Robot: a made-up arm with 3 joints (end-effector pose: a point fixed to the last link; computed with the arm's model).
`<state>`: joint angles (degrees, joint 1 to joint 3).
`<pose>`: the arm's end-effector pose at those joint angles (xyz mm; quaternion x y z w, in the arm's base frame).
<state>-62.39 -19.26 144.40</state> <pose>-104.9 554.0 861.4 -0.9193 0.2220 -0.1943 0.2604</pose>
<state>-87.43 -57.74 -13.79</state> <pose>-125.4 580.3 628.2 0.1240 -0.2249 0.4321 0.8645</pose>
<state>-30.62 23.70 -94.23</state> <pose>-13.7 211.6 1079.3 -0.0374 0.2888 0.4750 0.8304</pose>
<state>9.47 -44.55 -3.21</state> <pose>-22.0 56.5 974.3 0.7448 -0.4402 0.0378 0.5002</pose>
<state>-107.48 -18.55 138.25</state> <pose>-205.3 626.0 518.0 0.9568 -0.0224 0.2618 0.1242</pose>
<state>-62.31 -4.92 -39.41</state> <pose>-91.2 462.9 911.2 0.1786 0.1742 0.3808 0.8903</pose>
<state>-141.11 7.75 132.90</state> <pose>-274.0 537.7 327.5 0.8500 0.0961 0.0984 0.5085</pose>
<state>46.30 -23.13 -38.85</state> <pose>-97.8 -208.7 802.5 0.8366 -0.2567 0.0035 0.4840</pose>
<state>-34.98 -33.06 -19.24</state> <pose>-58.4 340.6 959.3 0.4929 -0.1861 0.2615 0.8087</pose>
